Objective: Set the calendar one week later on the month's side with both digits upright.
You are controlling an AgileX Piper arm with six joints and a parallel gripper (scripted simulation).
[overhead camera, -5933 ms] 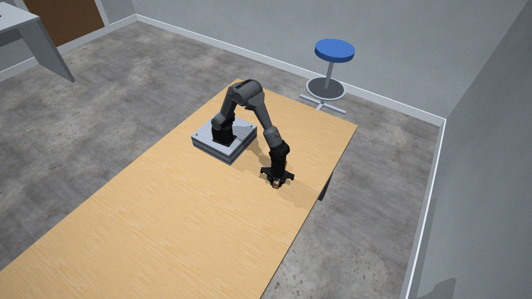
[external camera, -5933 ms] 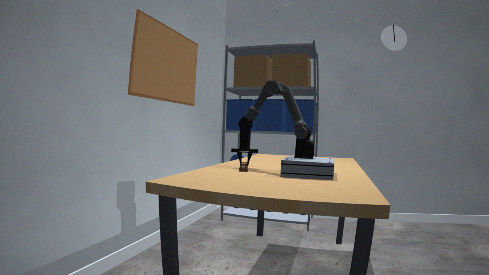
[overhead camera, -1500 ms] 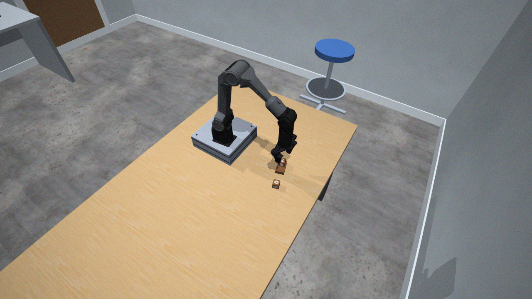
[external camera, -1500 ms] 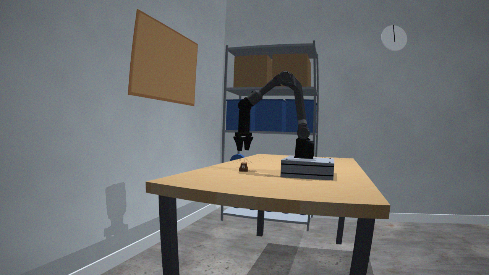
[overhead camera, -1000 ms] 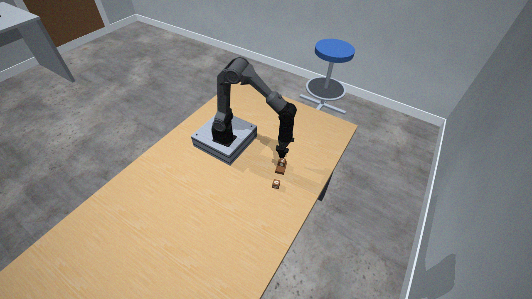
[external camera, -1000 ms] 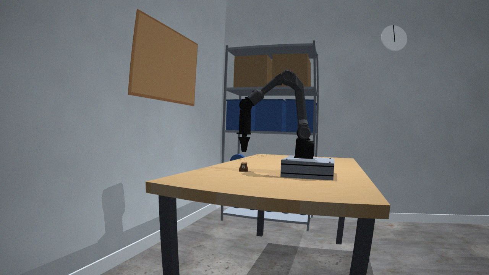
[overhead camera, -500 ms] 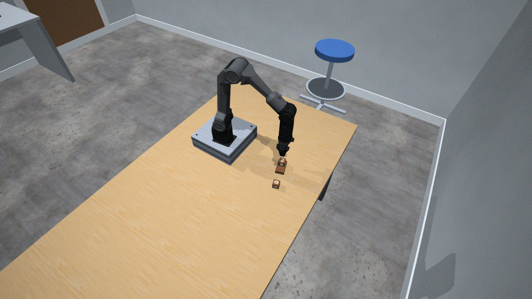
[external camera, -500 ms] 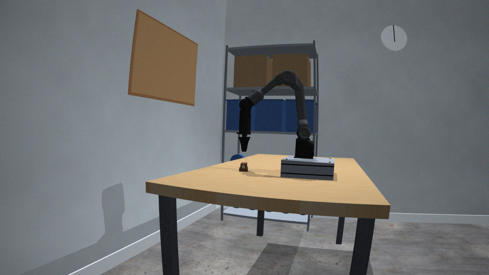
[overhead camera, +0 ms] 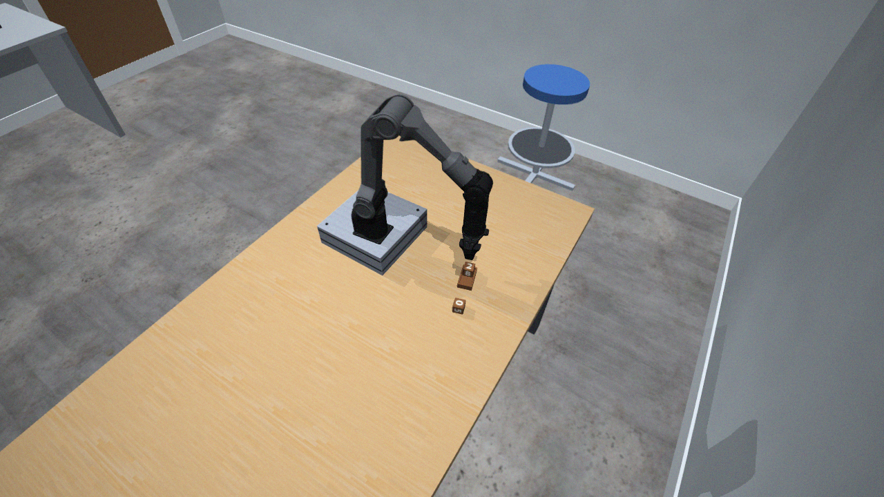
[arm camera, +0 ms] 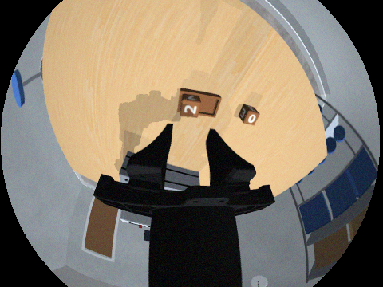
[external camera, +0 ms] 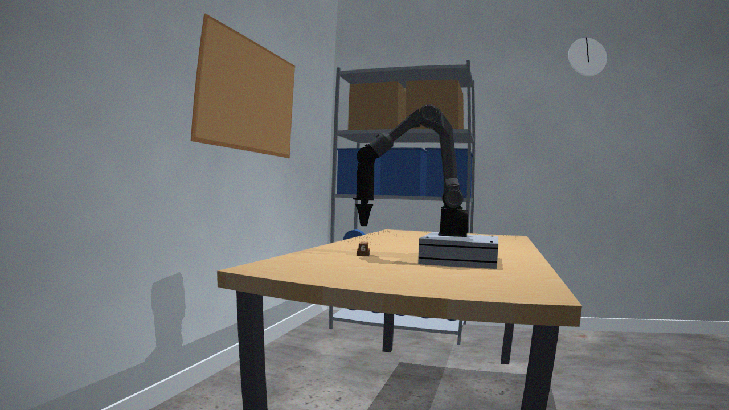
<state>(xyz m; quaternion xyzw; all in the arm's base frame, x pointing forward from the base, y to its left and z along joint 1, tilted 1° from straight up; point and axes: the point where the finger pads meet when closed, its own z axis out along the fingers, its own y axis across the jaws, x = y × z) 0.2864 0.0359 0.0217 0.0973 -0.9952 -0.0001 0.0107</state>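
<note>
Now: the brown tray 100 mm below my hand and 20 mm to the right of it. Round my hand: brown digit cube: 120 mm to the right, 90 mm below, 20 mm ahead.
</note>
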